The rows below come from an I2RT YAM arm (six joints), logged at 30 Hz.
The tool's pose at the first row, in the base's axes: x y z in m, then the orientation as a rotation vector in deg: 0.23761 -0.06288 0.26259 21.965 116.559 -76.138
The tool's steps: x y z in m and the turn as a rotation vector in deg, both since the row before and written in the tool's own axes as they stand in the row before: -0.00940 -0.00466 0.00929 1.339 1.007 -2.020; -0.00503 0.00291 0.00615 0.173 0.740 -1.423; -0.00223 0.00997 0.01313 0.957 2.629 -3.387; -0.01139 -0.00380 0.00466 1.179 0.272 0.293; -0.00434 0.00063 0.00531 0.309 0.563 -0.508; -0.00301 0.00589 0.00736 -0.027 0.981 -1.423; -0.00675 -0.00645 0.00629 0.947 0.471 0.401; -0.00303 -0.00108 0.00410 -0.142 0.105 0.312; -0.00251 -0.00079 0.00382 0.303 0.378 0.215; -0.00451 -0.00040 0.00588 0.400 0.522 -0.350; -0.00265 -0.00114 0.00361 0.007 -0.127 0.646
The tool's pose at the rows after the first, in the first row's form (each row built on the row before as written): 0.24530 -0.07216 0.26974 21.341 117.474 -78.845; 0.25285 -0.07596 0.26930 20.581 118.605 -79.933; 0.26428 -0.08355 0.25989 19.622 121.633 -83.205; 0.27312 -0.08826 0.26799 20.577 120.930 -84.376; 0.27845 -0.09258 0.26857 20.637 121.405 -85.070; 0.28580 -0.09704 0.26367 19.984 122.867 -85.955; 0.29001 -0.10473 0.27073 21.112 122.391 -86.855; 0.29300 -0.10876 0.27214 21.466 122.415 -86.536; 0.29562 -0.11246 0.27311 22.105 122.393 -86.802; 0.30054 -0.11788 0.27431 22.326 122.696 -87.505; 0.30300 -0.12154 0.27569 22.875 122.267 -87.143
